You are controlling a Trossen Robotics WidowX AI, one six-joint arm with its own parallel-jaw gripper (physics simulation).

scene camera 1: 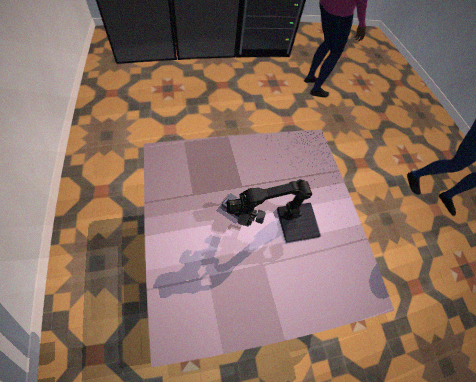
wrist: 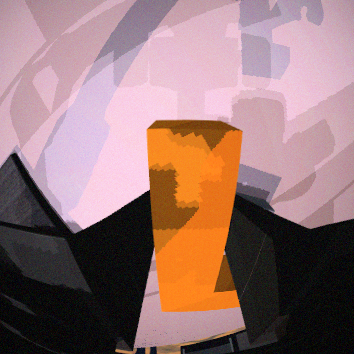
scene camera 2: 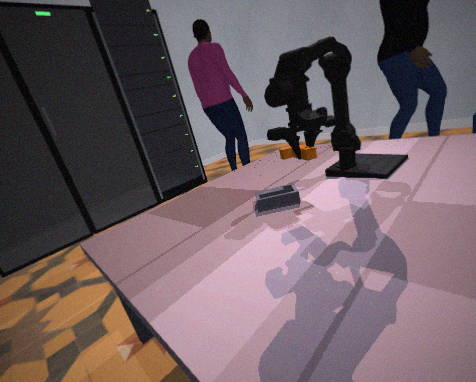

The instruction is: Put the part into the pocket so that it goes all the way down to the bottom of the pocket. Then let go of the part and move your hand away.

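Frame: origin at the arm's base, x ahead, y left, z up, level; centimetres.
Where they show: gripper, fingertip midpoint: (wrist: 186, 195) (scene camera 2: 305, 157); arm's base, origin of the base link: (scene camera 1: 291, 214) (scene camera 2: 347, 164).
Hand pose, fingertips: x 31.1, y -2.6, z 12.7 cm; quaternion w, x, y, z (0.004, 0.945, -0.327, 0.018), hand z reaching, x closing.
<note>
Each offset is from my fingertips to the centre of the thing. Level surfaces: height alone.
The orange part @[dx +0.2, dy -2.1, dz +1.6 cm] (scene camera 2: 286, 153) (wrist: 192, 165) is held upright between the fingers in the wrist view; in scene camera 2 its ends show on both sides of a finger. My gripper (scene camera 2: 304, 149) (wrist: 186, 195) is shut on it, raised above the table and apart from the pocket block. The grey block with the pocket @[dx -1.9, dy -13.3, dz -13.3 cm] (scene camera 1: 228, 213) (scene camera 2: 278, 202) stands on the table, nearer to scene camera 2 than the part. It shows in part behind the part's right side in the wrist view (wrist: 260, 179). The arm partly covers it in scene camera 1, where the part cannot be made out.
The arm's black base plate (scene camera 1: 302, 231) (scene camera 2: 384, 165) stands on the pink table @[dz -15.1 cm] (scene camera 1: 185, 330) (scene camera 2: 210, 310). Arm shadows cross the table top. Dark cabinets (scene camera 1: 140, 30) (scene camera 2: 50, 120) and two people (scene camera 1: 332, 40) (scene camera 2: 212, 75) are beyond the table.
</note>
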